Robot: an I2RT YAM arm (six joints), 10 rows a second.
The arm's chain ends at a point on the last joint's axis. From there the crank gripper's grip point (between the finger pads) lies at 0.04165 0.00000 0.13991 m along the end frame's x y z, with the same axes.
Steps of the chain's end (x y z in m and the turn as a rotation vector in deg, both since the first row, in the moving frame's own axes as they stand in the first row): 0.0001, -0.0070, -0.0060, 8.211, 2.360, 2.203; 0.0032, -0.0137, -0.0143, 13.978, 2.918, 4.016; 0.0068, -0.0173, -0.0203, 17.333, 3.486, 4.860; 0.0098, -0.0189, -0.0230, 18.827, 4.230, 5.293; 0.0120, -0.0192, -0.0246, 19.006, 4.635, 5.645; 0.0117, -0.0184, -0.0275, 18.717, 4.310, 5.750; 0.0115, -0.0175, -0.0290, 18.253, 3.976, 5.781
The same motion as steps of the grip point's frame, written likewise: 0.0062, -0.0251, -0.0091, 8.211, 2.360, 2.203; 0.0113, -0.0441, -0.0204, 13.978, 2.918, 4.016; 0.0167, -0.0547, -0.0289, 17.333, 3.486, 4.860; 0.0217, -0.0592, -0.0332, 18.827, 4.230, 5.293; 0.0250, -0.0595, -0.0353, 19.006, 4.635, 5.645; 0.0240, -0.0581, -0.0377, 18.717, 4.310, 5.750; 0.0229, -0.0561, -0.0385, 18.253, 3.976, 5.781
